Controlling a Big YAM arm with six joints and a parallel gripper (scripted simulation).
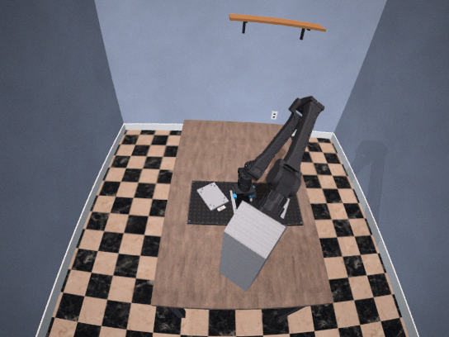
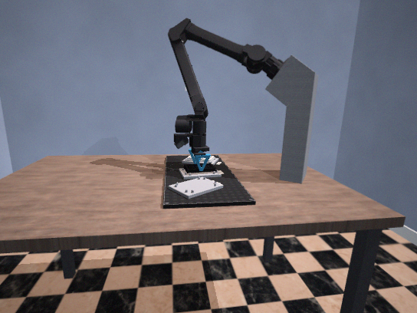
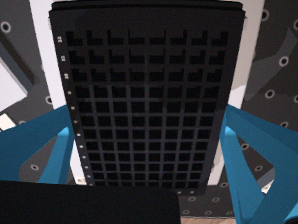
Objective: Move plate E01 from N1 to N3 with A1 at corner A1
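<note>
Now: hand 1 cm above the black 96-well plate. From my hand the other things lie so: white nest (15 cm to the left, 8 cm ahead, 3 cm below); nest label (13 cm to the left, 3 cm below, 1 cm behind); white well plate (18 cm to the right, 10 cm behind, 2 cm below).
</note>
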